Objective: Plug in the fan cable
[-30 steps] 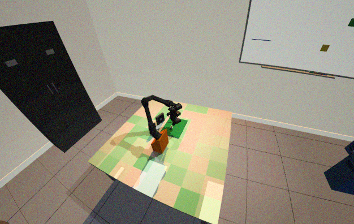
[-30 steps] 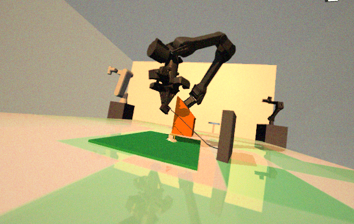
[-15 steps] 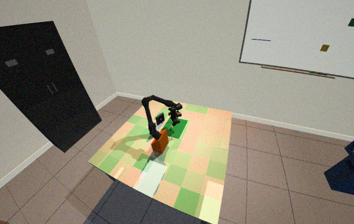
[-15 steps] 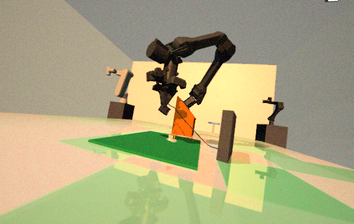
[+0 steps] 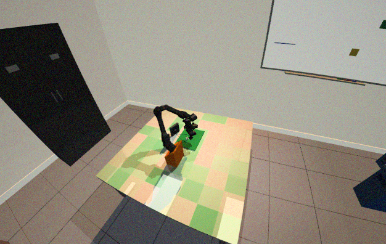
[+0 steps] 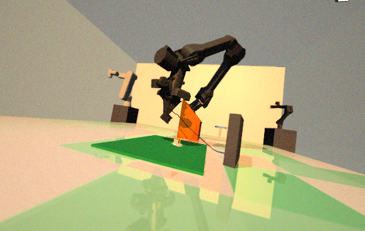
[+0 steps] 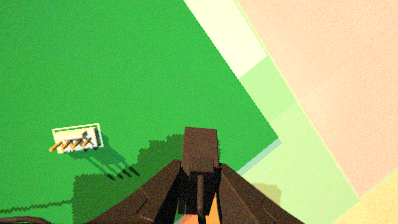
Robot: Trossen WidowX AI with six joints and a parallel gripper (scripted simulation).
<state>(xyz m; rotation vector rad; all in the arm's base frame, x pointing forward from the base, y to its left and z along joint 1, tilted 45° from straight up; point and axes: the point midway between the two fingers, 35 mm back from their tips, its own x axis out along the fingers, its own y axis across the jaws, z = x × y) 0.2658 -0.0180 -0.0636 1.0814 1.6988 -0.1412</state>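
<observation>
My gripper tip is 50 mm short of the four-pin fan header, 80 mm to the right of it and 100 mm above it. The rest, counted from my gripper tip: dark fan 90 mm ahead, 230 mm to the left, 40 mm below; then fan plug 10 mm behind, 10 mm below; then board 70 mm ahead, 50 mm to the left, 110 mm below.
</observation>
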